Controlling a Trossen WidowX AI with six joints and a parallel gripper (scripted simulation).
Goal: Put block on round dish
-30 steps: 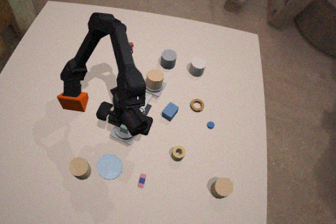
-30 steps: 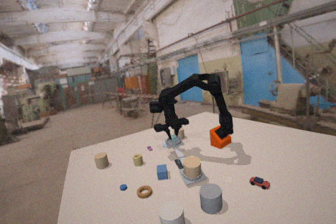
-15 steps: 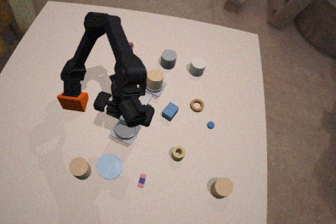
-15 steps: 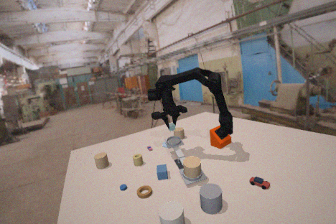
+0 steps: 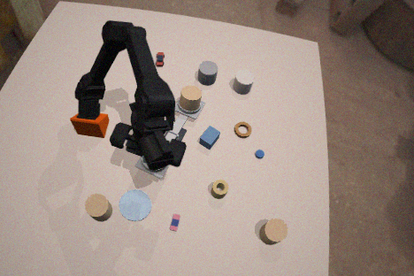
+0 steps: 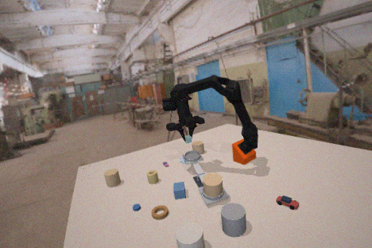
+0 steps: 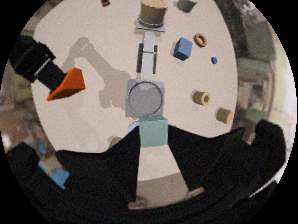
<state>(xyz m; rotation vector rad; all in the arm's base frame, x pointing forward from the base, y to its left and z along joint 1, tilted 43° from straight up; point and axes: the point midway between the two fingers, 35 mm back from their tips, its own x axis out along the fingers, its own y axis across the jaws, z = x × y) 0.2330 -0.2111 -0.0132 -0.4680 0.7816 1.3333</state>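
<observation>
Now: the light blue round dish 50 mm behind my gripper tip, 100 mm to the right of it and 150 mm below it. Also, from my gripper tip: pink-and-blue piece 80 mm ahead, 140 mm to the right, 150 mm below; pale-green block 10 mm above; yellow ring 210 mm ahead, 30 mm to the right, 130 mm below.
</observation>
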